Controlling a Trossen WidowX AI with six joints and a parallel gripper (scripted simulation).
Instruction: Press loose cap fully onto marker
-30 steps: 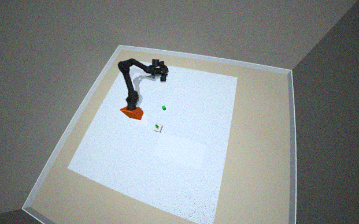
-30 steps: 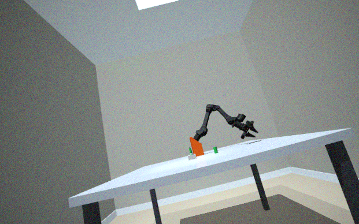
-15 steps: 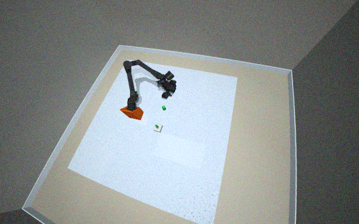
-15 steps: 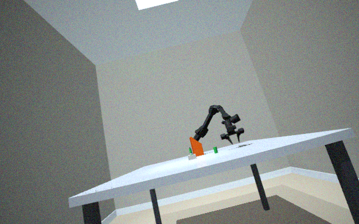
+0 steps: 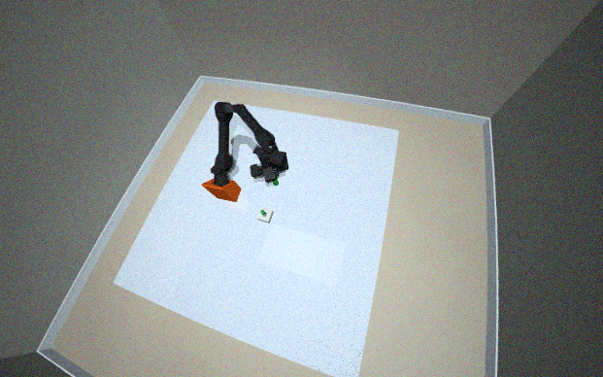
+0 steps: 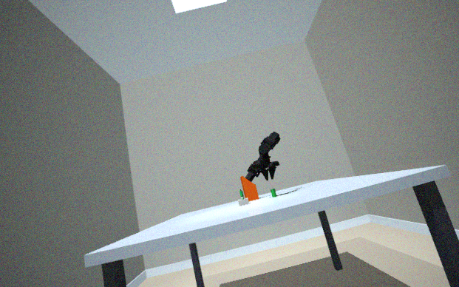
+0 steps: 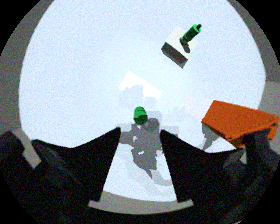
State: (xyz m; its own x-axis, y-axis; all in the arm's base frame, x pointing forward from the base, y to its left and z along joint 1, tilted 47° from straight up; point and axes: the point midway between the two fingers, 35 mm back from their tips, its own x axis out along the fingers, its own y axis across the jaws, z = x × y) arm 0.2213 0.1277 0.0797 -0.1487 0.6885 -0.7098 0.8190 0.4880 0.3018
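Right now the green cap is 80 mm below my gripper tip. The rest, counted from my gripper tip: holder block 20 mm ahead, 190 mm to the right, 90 mm below.
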